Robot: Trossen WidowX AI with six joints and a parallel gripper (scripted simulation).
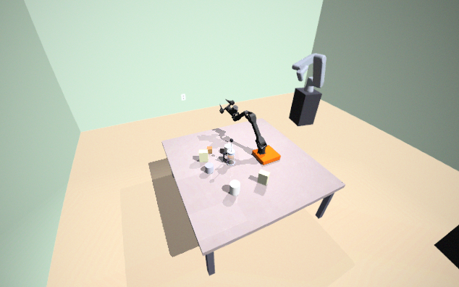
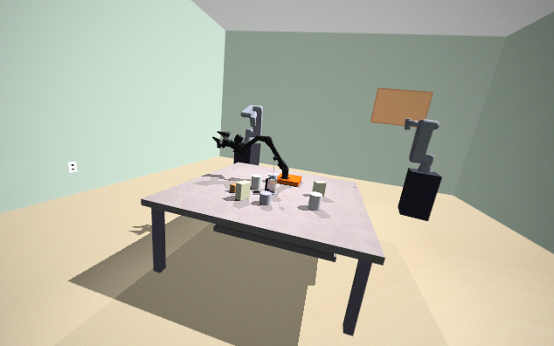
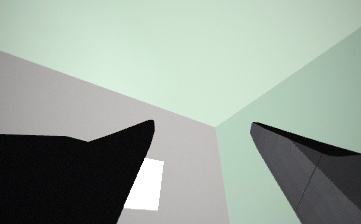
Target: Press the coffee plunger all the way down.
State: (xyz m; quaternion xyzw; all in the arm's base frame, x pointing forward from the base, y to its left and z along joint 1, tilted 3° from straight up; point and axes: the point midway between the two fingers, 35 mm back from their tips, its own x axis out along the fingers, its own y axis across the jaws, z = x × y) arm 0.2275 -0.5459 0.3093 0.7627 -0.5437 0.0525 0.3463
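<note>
The coffee press is 610 mm to the left of my gripper tip, 220 mm below it and 90 mm ahead of it. From my gripper tip the other things lie so: small orange block: 400 mm to the left, 320 mm below, 230 mm ahead; grey cylinder: 670 mm to the left, 310 mm below, 280 mm ahead.
</note>
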